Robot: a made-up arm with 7 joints. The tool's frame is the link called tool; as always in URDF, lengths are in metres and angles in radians.
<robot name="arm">
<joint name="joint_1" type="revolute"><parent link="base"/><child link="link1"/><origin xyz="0 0 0.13" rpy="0 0 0"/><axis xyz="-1 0 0"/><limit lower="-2.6" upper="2.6" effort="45" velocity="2"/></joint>
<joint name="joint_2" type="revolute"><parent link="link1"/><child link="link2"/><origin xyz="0.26 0.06 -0.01" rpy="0 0 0"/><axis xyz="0 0 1"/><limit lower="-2.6" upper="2.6" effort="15" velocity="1.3"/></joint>
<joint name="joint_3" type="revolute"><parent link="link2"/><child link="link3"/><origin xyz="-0.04 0.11 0.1" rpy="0 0 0"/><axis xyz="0 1 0"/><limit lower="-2.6" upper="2.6" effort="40" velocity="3.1"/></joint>
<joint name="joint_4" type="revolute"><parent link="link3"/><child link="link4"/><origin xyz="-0.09 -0.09 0.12" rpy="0 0 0"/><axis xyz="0 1 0"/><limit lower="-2.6" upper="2.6" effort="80" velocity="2.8"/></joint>
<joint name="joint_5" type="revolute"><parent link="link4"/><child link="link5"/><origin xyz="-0.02 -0.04 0.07" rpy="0 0 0"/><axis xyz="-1 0 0"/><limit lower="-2.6" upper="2.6" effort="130" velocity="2.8"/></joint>
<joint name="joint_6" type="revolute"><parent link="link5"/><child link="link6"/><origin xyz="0.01 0.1 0.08" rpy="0 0 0"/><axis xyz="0 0 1"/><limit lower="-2.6" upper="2.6" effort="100" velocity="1.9"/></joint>
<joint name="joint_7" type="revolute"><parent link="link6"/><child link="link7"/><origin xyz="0.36 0.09 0.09" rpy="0 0 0"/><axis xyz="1 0 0"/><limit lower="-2.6" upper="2.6" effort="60" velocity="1.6"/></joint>
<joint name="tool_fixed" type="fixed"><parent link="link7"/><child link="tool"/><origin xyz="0.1 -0.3 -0.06" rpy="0 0 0"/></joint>
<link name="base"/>
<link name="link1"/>
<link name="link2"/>
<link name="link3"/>
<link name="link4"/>
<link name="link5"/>
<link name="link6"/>
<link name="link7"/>
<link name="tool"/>
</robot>
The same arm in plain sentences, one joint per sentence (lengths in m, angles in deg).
The arm has seven revolute joints in a row. What follows holds with every joint at zero, and every direction is one of the base frame's. Joint 1 is mounted 0.13 m along +z from the base frame's origin and turns about -x, from -148.97 to 148.97 deg. Joint 2 is mounted 0.26 m along +x and 0.06 m along +y and 0.01 m along -z from joint 1 and turns about +z, from -148.97 to 148.97 deg. Joint 3 is mounted 0.04 m along -x and 0.11 m along +y and 0.1 m along +z from joint 2 and turns about +y, from -148.97 to 148.97 deg. Joint 4 is mounted 0.09 m along -x and 0.09 m along -y and 0.12 m along +z from joint 3 and turns about +y, from -148.97 to 148.97 deg. Joint 5 is mounted 0.02 m along -x and 0.04 m along -y and 0.07 m along +z from joint 4 and turns about -x, from -148.97 to 148.97 deg. Joint 6 is mounted 0.01 m along +x and 0.1 m along +y and 0.08 m along +z from joint 5 and turns about +z, from -148.97 to 148.97 deg. Joint 7 is mounted 0.36 m along +x and 0.09 m along +y and 0.09 m along +z from joint 6 and turns about +x, from -148.97 to 148.97 deg. The tool frame, which is the frame that the pose is given for, is mounted 0.1 m along +x and 0.3 m along -y and 0.06 m along -z from joint 7; its axes are parallel to the base frame's.
